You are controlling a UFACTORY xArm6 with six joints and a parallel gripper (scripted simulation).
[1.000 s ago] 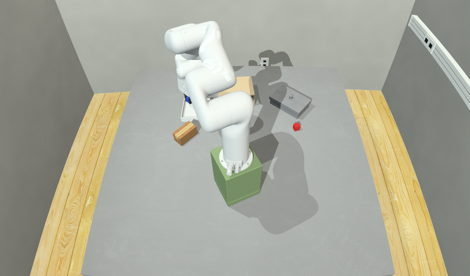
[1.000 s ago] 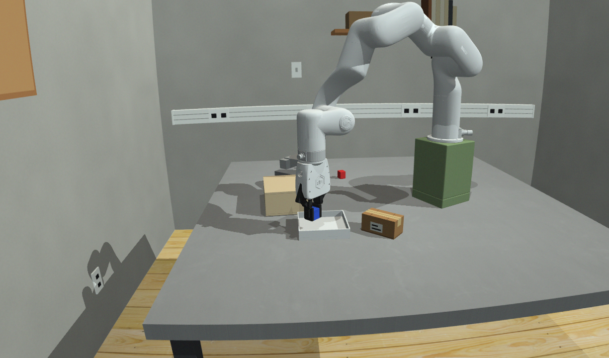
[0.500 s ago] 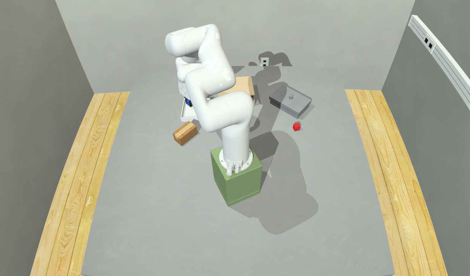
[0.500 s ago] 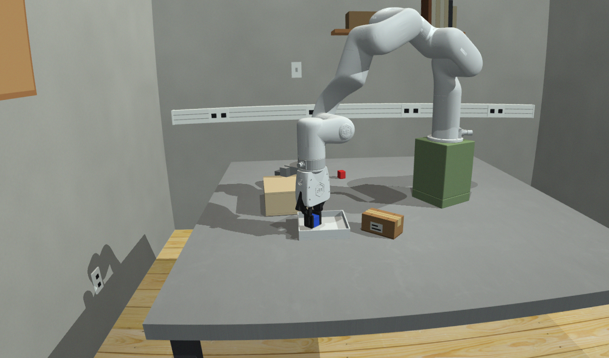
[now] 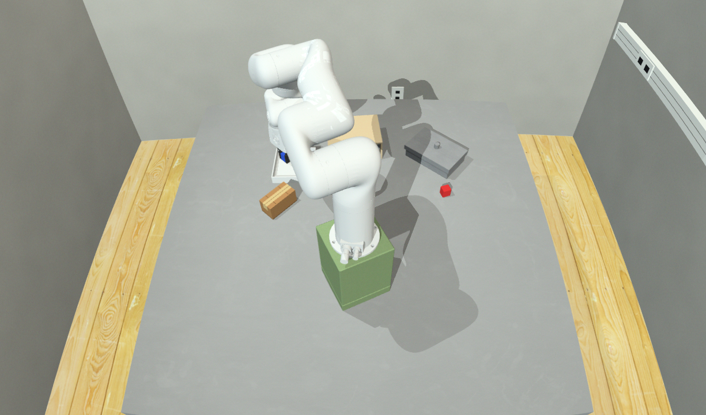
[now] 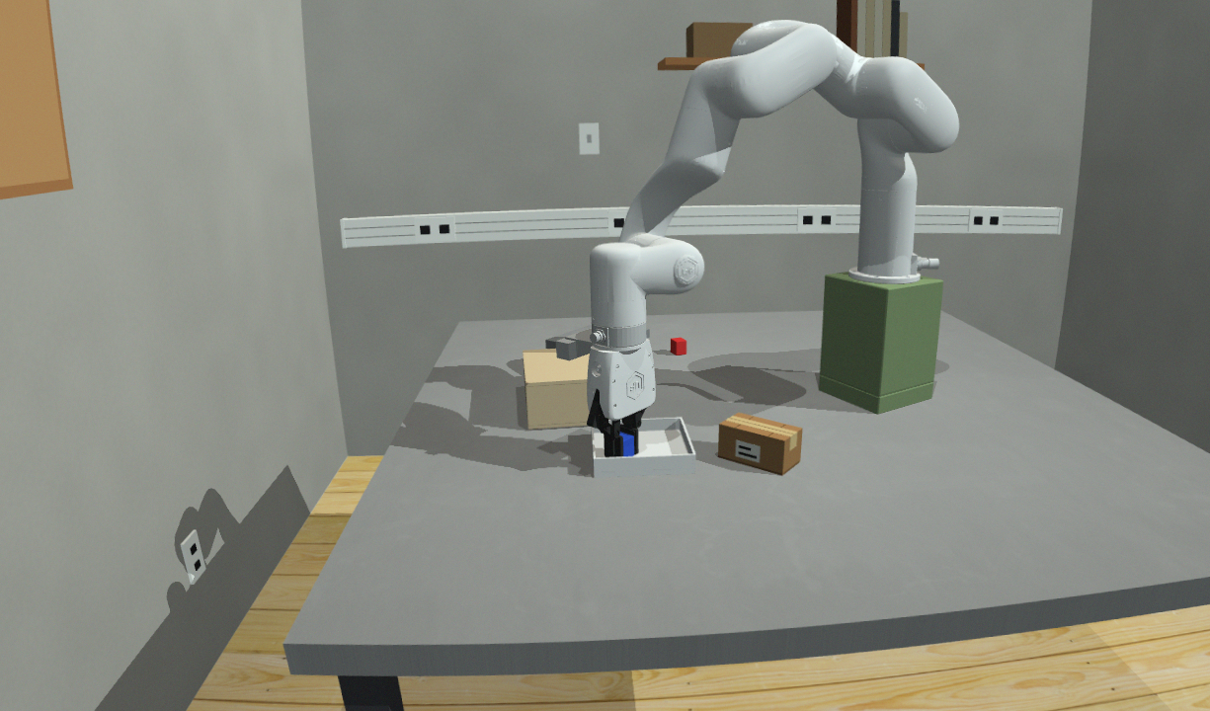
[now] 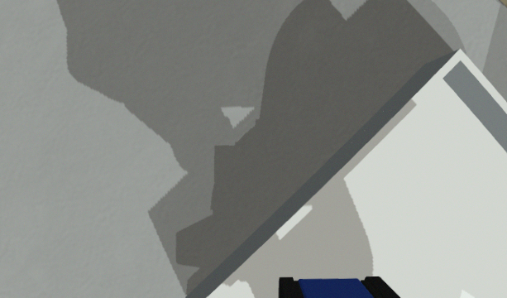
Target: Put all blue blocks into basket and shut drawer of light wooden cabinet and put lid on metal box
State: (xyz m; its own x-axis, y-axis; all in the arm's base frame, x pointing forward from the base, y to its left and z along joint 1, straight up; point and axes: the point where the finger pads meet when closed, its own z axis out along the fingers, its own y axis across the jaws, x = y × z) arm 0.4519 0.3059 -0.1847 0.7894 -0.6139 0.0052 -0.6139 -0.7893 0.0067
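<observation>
My hand is 3 cm past the white basket, 4 cm to the left of it and 2 cm above it. Round my hand: light wooden cabinet: 10 cm ahead, 23 cm to the right, 1 cm above; brown cardboard box: 20 cm behind, 2 cm to the right; dark metal box: 8 cm ahead, 53 cm to the right, 1 cm below.
</observation>
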